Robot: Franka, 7 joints.
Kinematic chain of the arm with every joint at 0, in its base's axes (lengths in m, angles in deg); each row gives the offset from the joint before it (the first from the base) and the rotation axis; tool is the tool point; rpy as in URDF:
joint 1: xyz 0 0 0.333 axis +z
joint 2: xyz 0 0 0 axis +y
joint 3: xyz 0 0 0.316 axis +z
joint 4: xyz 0.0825 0 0 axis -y
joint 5: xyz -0.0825 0 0.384 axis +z
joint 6: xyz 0 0 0 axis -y
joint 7: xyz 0.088 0 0 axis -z
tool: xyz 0 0 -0.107 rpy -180 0 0
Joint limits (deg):
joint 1: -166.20..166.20
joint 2: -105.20..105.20
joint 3: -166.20..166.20
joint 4: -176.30..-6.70
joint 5: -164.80..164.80
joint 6: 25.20..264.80
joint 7: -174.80..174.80
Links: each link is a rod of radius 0.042 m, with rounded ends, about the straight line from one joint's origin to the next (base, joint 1, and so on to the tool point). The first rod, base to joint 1, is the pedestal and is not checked.
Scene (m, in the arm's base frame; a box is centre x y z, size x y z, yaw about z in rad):
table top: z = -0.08
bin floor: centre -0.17 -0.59 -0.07 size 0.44 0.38 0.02 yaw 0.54
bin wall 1: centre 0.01 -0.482 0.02 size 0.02 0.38 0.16 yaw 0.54
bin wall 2: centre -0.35 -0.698 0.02 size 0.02 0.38 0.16 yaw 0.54
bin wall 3: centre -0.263 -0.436 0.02 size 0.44 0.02 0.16 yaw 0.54
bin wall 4: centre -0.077 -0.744 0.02 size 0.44 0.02 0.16 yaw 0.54
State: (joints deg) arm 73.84 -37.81 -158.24 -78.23 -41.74 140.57 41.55
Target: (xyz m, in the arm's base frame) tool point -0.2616 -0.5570 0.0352
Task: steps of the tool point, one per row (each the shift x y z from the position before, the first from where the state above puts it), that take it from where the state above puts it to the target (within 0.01 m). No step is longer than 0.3 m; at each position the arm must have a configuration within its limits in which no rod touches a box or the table.
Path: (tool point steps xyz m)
1: -0.1570 0.0637 -0.1980
2: -0.1064 0.1421 -0.1688

